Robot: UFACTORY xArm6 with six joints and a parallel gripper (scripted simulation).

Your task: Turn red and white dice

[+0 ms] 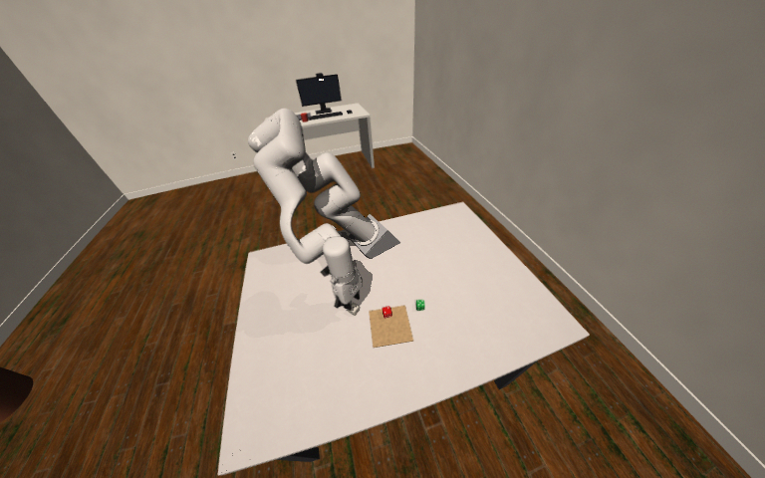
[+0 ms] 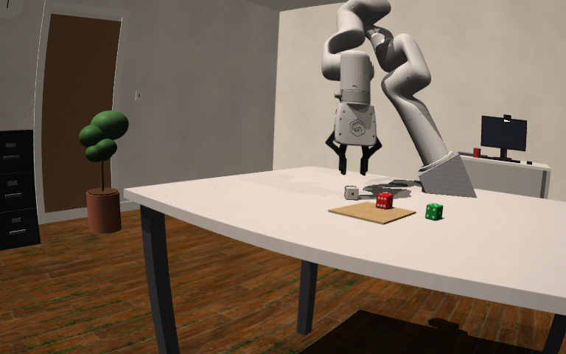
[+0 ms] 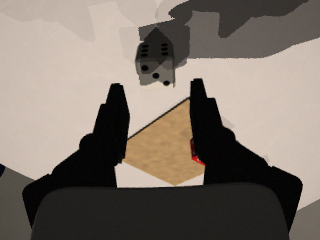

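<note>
Now: the white die 6 cm below my hand. Also, from my hand: red die: 11 cm to the left, 7 cm ahead, 6 cm below; green die: 24 cm to the left, 9 cm ahead, 6 cm below; tan mat: 11 cm ahead, 10 cm to the left, 8 cm below.
</note>
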